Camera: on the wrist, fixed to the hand. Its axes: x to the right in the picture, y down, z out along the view.
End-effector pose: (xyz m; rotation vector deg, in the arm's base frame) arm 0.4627 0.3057 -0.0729 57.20 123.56 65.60
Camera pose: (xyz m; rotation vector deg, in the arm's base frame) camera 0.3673 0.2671 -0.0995 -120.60 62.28 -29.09
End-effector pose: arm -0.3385 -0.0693 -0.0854 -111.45 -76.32 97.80
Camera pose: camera -0.3122 0.0203 -0.0346 48.57 -87.61 -20.39
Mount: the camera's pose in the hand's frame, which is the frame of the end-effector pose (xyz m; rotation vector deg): 0.0297 -0.0725 -0.0718 0.04 16.88 -174.64
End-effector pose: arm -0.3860 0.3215 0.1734 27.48 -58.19 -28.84
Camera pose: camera -0.3220 0.2568 0.1185 -82.91 -46.46 131.16
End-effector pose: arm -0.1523 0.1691 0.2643 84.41 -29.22 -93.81
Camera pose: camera -0.1057 0.2024 0.1748 -38.20 -81.71 51.91
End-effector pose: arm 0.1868 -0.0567 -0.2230 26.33 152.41 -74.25
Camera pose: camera 0.1347 -0.0361 -0.1327 114.92 -26.79 10.44
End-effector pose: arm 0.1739 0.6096 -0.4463 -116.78 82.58 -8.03
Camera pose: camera 0.2139 0.5673 -0.3574 96.88 122.03 66.35
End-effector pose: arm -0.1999 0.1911 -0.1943 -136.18 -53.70 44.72
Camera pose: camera -0.1684 0.2453 -0.1085 41.73 -127.94 -45.59
